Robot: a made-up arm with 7 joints. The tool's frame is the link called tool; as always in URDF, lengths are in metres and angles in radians. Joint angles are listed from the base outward.
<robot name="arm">
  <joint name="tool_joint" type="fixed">
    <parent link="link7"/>
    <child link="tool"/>
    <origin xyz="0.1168 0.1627 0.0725"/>
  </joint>
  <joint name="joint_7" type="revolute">
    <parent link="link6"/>
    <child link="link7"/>
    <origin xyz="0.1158 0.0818 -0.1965"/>
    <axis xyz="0 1 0"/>
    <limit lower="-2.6" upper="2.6"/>
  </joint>
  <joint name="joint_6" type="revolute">
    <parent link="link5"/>
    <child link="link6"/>
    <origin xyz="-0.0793 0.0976 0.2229"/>
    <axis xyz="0 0 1"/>
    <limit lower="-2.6" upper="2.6"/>
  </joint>
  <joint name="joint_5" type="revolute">
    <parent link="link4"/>
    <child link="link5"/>
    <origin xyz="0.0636 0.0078 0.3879"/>
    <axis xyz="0 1 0"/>
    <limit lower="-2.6" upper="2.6"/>
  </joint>
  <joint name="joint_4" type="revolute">
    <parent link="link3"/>
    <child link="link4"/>
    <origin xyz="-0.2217 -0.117 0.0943"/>
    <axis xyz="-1 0 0"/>
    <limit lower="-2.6" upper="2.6"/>
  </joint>
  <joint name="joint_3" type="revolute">
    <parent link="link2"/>
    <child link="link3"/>
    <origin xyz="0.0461 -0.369 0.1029"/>
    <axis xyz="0 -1 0"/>
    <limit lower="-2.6" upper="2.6"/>
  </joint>
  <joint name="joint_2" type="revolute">
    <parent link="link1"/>
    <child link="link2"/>
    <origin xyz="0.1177 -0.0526 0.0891"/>
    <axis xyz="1 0 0"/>
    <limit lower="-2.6" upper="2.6"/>
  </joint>
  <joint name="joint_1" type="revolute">
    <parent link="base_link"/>
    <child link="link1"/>
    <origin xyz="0 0 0.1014"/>
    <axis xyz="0 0 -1"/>
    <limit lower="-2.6" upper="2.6"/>
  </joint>
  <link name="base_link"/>
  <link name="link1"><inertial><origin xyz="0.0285 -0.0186 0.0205"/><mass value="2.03"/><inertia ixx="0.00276" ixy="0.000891" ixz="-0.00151" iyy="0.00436" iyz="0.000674" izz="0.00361"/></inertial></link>
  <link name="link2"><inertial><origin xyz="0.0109 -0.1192 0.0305"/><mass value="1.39"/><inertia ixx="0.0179" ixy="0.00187" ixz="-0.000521" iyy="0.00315" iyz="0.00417" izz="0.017"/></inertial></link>
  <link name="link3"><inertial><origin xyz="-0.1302 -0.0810 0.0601"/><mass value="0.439"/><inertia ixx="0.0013" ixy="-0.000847" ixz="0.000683" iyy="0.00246" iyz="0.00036" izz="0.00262"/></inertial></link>
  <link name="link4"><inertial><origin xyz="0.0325 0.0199 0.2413"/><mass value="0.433"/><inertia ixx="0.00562" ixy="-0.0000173" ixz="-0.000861" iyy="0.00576" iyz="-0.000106" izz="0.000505"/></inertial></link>
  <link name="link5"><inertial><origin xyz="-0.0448 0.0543 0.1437"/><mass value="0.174"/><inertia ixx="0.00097" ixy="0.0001" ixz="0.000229" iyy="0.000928" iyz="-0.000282" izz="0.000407"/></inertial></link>
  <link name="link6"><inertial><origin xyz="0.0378 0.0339 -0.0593"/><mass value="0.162"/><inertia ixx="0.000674" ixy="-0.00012" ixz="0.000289" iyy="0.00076" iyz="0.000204" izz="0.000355"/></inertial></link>
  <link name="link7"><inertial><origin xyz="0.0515 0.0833 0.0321"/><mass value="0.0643"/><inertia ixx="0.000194" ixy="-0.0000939" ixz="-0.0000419" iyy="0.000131" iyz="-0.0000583" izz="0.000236"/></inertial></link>
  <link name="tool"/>
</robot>
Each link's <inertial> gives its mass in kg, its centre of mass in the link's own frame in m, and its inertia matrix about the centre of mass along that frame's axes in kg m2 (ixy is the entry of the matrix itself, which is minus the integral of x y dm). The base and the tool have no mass. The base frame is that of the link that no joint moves.
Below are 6 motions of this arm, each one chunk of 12 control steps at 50 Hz.
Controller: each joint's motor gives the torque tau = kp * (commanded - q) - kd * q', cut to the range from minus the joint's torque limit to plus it. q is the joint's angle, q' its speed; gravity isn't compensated. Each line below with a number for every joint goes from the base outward.
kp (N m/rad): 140 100 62 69 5.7 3.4 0.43
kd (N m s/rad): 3.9 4.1 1.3 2 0.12 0.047 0.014
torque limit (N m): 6.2 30 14 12 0.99 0.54 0.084
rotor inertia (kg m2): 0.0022 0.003 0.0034 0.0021 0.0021 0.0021 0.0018
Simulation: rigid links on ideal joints. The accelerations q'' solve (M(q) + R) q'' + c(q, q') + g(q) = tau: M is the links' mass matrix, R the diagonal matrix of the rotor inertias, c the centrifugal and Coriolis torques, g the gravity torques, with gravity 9.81 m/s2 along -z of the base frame. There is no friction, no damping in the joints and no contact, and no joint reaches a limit. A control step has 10 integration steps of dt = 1/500 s. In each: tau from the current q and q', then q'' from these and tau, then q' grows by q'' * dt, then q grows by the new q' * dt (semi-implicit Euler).
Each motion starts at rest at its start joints. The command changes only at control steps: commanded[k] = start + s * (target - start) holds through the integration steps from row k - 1 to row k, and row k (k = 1, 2, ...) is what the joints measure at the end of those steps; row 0 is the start. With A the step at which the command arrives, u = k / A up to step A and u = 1 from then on. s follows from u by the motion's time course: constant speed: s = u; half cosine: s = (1 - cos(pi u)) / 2; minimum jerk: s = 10 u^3 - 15 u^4 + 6 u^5; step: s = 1 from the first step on.
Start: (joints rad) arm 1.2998 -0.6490 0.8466 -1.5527 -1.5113 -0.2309 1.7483
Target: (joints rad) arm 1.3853 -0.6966 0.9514 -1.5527 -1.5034 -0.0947 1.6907
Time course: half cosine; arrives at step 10
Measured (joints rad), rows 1 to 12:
1: 1.2998 -0.6469 0.8481 -1.5515 -1.5152 -0.2284 1.7510
2: 1.3015 -0.6433 0.8562 -1.5521 -1.5249 -0.2209 1.7577
3: 1.3055 -0.6389 0.8713 -1.5549 -1.5375 -0.2095 1.7663
4: 1.3118 -0.6338 0.8917 -1.5591 -1.5498 -0.1952 1.7742
5: 1.3204 -0.6279 0.9152 -1.5639 -1.5592 -0.1790 1.7789
6: 1.3307 -0.6211 0.9397 -1.5684 -1.5639 -0.1615 1.7790
7: 1.3424 -0.6136 0.9628 -1.5722 -1.5635 -0.1435 1.7735
8: 1.3544 -0.6055 0.9825 -1.5747 -1.5584 -0.1259 1.7624
9: 1.3661 -0.5972 0.9971 -1.5756 -1.5502 -0.1095 1.7469
10: 1.3765 -0.5888 1.0053 -1.5747 -1.5410 -0.0957 1.7287
11: 1.3851 -0.5812 1.0080 -1.5726 -1.5330 -0.0855 1.7100
12: 1.3921 -0.5756 1.0078 -1.5701 -1.5278 -0.0800 1.6926

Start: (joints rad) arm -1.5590 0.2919 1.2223 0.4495 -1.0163 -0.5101 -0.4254
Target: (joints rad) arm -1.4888 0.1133 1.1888 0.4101 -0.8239 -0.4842 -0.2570
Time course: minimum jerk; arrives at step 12
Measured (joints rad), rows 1 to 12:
1: -1.5589 0.2963 1.2239 0.4482 -1.0184 -0.5078 -0.4263
2: -1.5584 0.3048 1.2304 0.4450 -1.0209 -0.5046 -0.4282
3: -1.5570 0.3127 1.2429 0.4407 -1.0218 -0.5040 -0.4303
4: -1.5543 0.3170 1.2602 0.4361 -1.0219 -0.5068 -0.4319
5: -1.5495 0.3157 1.2800 0.4317 -1.0225 -0.5115 -0.4323
6: -1.5424 0.3082 1.2992 0.4279 -1.0247 -0.5150 -0.4312
7: -1.5331 0.2947 1.3149 0.4248 -1.0283 -0.5138 -0.4290
8: -1.5222 0.2763 1.3245 0.4224 -1.0320 -0.5057 -0.4263
9: -1.5110 0.2553 1.3259 0.4206 -1.0360 -0.4903 -0.4239
10: -1.5003 0.2336 1.3186 0.4190 -1.0400 -0.4697 -0.4222
11: -1.4914 0.2133 1.3036 0.4176 -1.0403 -0.4478 -0.4218
12: -1.4848 0.1955 1.2840 0.4162 -1.0299 -0.4297 -0.4230

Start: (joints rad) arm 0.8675 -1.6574 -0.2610 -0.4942 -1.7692 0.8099 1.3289
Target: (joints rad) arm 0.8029 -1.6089 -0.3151 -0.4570 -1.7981 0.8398 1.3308
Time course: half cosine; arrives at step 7
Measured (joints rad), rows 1 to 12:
1: 0.8675 -1.6587 -0.2606 -0.4910 -1.7722 0.8096 1.3288
2: 0.8632 -1.6611 -0.2648 -0.4822 -1.7811 0.8114 1.3273
3: 0.8541 -1.6642 -0.2745 -0.4703 -1.7949 0.8182 1.3237
4: 0.8418 -1.6680 -0.2879 -0.4570 -1.8105 0.8300 1.3180
5: 0.8286 -1.6722 -0.3021 -0.4437 -1.8247 0.8449 1.3109
6: 0.8173 -1.6770 -0.3138 -0.4322 -1.8351 0.8604 1.3035
7: 0.8098 -1.6825 -0.3205 -0.4237 -1.8402 0.8738 1.2967
8: 0.8060 -1.6880 -0.3225 -0.4182 -1.8397 0.8826 1.2912
9: 0.8039 -1.6926 -0.3223 -0.4148 -1.8345 0.8850 1.2871
10: 0.8025 -1.6959 -0.3213 -0.4129 -1.8262 0.8814 1.2841
11: 0.8015 -1.6978 -0.3202 -0.4126 -1.8167 0.8733 1.2816
12: 0.8006 -1.6982 -0.3192 -0.4133 -1.8074 0.8628 1.2792

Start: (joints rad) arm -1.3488 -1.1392 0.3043 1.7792 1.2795 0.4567 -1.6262
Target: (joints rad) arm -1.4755 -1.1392 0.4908 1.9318 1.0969 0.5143 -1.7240
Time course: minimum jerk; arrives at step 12
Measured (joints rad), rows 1 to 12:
1: -1.3490 -1.1390 0.3075 1.7792 1.2713 0.4617 -1.6263
2: -1.3508 -1.1377 0.3131 1.7801 1.2512 0.4748 -1.6271
3: -1.3555 -1.1360 0.3217 1.7829 1.2219 0.4942 -1.6309
4: -1.3640 -1.1346 0.3351 1.7886 1.1852 0.5180 -1.6406
5: -1.3770 -1.1338 0.3545 1.7984 1.1430 0.5438 -1.6583
6: -1.3939 -1.1331 0.3792 1.8128 1.0977 0.5690 -1.6840
7: -1.4131 -1.1321 0.4075 1.8317 1.0527 0.5908 -1.7162
8: -1.4323 -1.1301 0.4365 1.8544 1.0122 0.6063 -1.7516
9: -1.4493 -1.1271 0.4633 1.8793 0.9810 0.6129 -1.7862
10: -1.4625 -1.1232 0.4858 1.9041 0.9635 0.6094 -1.8156
11: -1.4711 -1.1190 0.5022 1.9263 0.9623 0.5962 -1.8358
12: -1.4755 -1.1152 0.5123 1.9435 0.9770 0.5761 -1.8440

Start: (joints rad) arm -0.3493 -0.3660 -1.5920 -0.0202 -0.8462 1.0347 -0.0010
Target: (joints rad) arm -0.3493 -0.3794 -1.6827 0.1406 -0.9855 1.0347 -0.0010
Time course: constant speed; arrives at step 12
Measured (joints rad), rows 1 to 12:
1: -0.3493 -0.3631 -1.5942 -0.0147 -0.8480 1.0309 -0.0017
2: -0.3490 -0.3573 -1.6023 -0.0025 -0.8566 1.0247 -0.0029
3: -0.3485 -0.3508 -1.6170 0.0133 -0.8725 1.0192 -0.0029
4: -0.3480 -0.3441 -1.6369 0.0302 -0.8920 1.0147 0.0006
5: -0.3479 -0.3373 -1.6595 0.0466 -0.9096 1.0097 0.0090
6: -0.3481 -0.3306 -1.6825 0.0617 -0.9211 1.0032 0.0229
7: -0.3484 -0.3242 -1.7042 0.0753 -0.9243 0.9945 0.0414
8: -0.3486 -0.3185 -1.7235 0.0876 -0.9193 0.9837 0.0625
9: -0.3485 -0.3140 -1.7400 0.0989 -0.9084 0.9714 0.0840
10: -0.3480 -0.3109 -1.7538 0.1095 -0.8949 0.9590 0.1034
11: -0.3471 -0.3092 -1.7651 0.1199 -0.8827 0.9477 0.1187
12: -0.3461 -0.3090 -1.7743 0.1306 -0.8754 0.9389 0.1285

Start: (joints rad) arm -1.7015 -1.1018 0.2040 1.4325 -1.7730 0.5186 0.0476
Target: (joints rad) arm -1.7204 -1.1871 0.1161 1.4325 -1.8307 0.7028 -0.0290
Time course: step
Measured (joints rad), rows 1 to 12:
1: -1.7082 -1.1058 0.1881 1.4426 -1.7660 0.5252 0.0538
2: -1.7150 -1.1199 0.1705 1.4508 -1.7584 0.5560 0.0628
3: -1.7192 -1.1393 0.1559 1.4527 -1.7539 0.6074 0.0707
4: -1.7213 -1.1589 0.1425 1.4503 -1.7526 0.6650 0.0750
5: -1.7218 -1.1761 0.1305 1.4457 -1.7540 0.7146 0.0730
6: -1.7216 -1.1897 0.1206 1.4405 -1.7572 0.7458 0.0631
7: -1.7210 -1.1993 0.1139 1.4358 -1.7609 0.7537 0.0457
8: -1.7205 -1.2050 0.1106 1.4324 -1.7636 0.7391 0.0231
9: -1.7202 -1.2073 0.1107 1.4305 -1.7641 0.7076 -0.0010
10: -1.7200 -1.2067 0.1134 1.4302 -1.7618 0.6680 -0.0227
11: -1.7200 -1.2038 0.1177 1.4310 -1.7568 0.6297 -0.0384
12: -1.7201 -1.1995 0.1227 1.4325 -1.7497 0.6008 -0.0457

